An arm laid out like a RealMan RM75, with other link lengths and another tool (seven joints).
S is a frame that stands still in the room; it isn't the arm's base.
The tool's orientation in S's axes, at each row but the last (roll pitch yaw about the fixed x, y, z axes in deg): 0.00 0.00 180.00; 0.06 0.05 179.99; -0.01 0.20 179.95; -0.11 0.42 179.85; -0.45 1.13 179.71; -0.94 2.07 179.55; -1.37 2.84 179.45; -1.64 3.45 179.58; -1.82 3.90 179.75; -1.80 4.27 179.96; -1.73 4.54 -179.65
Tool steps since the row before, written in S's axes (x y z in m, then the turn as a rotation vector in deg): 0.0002 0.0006 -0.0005 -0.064 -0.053 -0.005; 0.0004 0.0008 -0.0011 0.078 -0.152 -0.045; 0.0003 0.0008 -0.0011 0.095 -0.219 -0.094; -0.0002 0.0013 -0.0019 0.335 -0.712 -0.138; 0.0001 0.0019 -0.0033 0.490 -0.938 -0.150; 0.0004 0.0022 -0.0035 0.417 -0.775 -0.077; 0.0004 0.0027 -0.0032 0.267 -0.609 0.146; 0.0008 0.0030 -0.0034 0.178 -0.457 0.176; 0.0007 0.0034 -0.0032 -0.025 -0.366 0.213; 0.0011 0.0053 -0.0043 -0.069 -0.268 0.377; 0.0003 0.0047 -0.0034 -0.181 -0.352 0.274
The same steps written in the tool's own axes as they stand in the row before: -0.0002 -0.0006 -0.0005 0.064 0.053 -0.005; -0.0004 -0.0008 -0.0011 -0.078 0.152 -0.045; -0.0003 -0.0008 -0.0011 -0.095 0.219 -0.094; 0.0002 -0.0013 -0.0019 -0.336 0.711 -0.139; 0.0000 -0.0019 -0.0033 -0.492 0.937 -0.152; -0.0003 -0.0021 -0.0035 -0.420 0.773 -0.080; -0.0002 -0.0026 -0.0033 -0.280 0.603 0.147; -0.0006 -0.0029 -0.0035 -0.192 0.451 0.178; -0.0005 -0.0033 -0.0033 0.009 0.359 0.226; -0.0008 -0.0052 -0.0045 0.041 0.256 0.389; -0.0001 -0.0046 -0.0036 0.161 0.342 0.298
